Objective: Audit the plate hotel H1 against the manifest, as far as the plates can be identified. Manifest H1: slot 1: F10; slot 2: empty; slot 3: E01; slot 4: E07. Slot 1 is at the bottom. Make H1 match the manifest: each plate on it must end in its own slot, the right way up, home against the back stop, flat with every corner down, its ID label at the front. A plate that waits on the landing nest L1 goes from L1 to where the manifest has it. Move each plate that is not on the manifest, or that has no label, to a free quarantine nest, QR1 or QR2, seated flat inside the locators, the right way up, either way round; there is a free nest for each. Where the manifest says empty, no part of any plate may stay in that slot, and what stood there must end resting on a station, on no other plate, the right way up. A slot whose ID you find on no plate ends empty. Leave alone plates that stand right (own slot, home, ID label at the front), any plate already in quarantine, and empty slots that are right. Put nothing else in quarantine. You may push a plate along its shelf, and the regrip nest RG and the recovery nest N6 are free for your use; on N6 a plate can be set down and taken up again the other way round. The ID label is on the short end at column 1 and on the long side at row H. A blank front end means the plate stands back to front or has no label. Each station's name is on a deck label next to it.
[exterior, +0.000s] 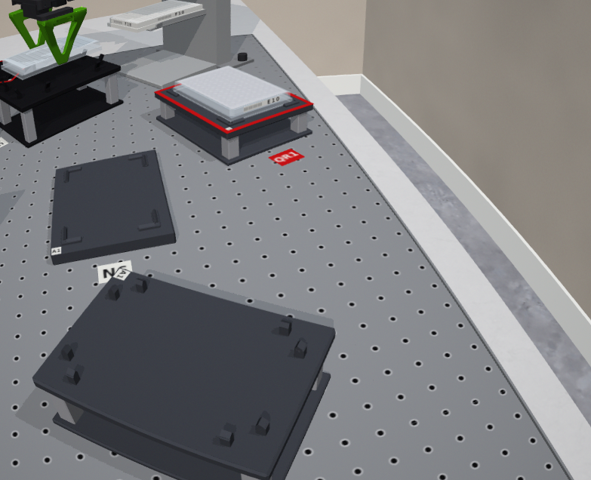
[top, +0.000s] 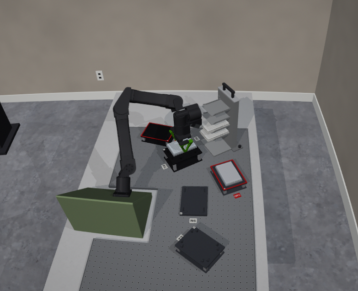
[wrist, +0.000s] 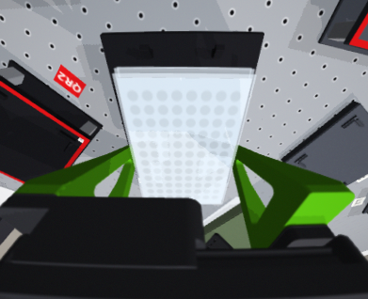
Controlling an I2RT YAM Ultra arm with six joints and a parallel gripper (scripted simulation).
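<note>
My hand is 40 mm above the black regrip nest RG. From my hand the other things lie so: clear well plate: 220 mm ahead, 160 mm to the right, 50 mm below; H1 deck label: 150 mm to the left, 100 mm below, 80 mm ahead; red-rimmed nest QR2: 180 mm to the left, 120 mm behind, 60 mm below.
</note>
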